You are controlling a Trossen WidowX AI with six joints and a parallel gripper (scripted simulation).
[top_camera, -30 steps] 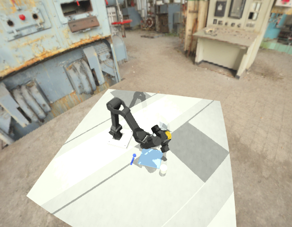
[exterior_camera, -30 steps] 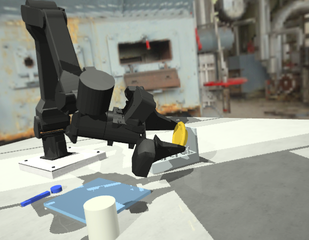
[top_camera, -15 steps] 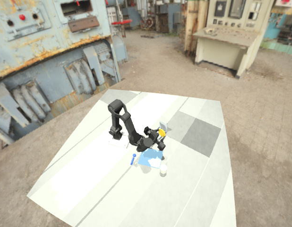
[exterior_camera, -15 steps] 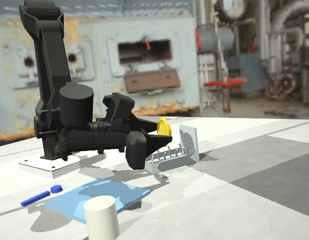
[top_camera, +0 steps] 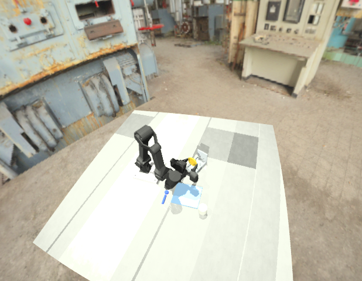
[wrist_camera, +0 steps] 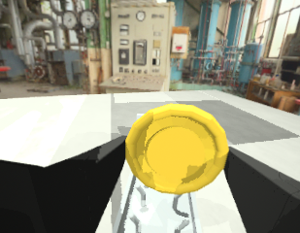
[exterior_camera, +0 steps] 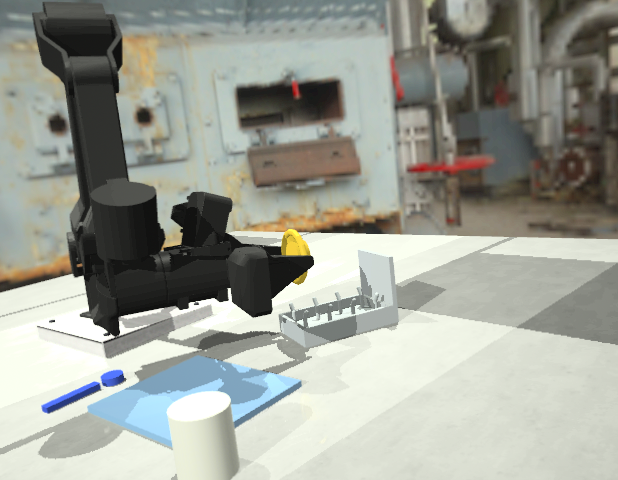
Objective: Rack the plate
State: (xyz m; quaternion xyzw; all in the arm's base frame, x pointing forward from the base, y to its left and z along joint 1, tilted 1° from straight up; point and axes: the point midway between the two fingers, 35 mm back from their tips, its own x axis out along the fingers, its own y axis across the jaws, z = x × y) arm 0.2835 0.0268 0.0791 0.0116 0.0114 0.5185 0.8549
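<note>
The grey dish rack lies 7 cm below my gripper tip, 4 cm to the left of it and 1 cm ahead of it. The rest, counted from my gripper tip: blue spoon: 20 cm to the right, 12 cm behind, 9 cm below; then yellow plate: right at my gripper tip; then cylinder cup: 25 cm to the right, 10 cm ahead, 7 cm below.
</note>
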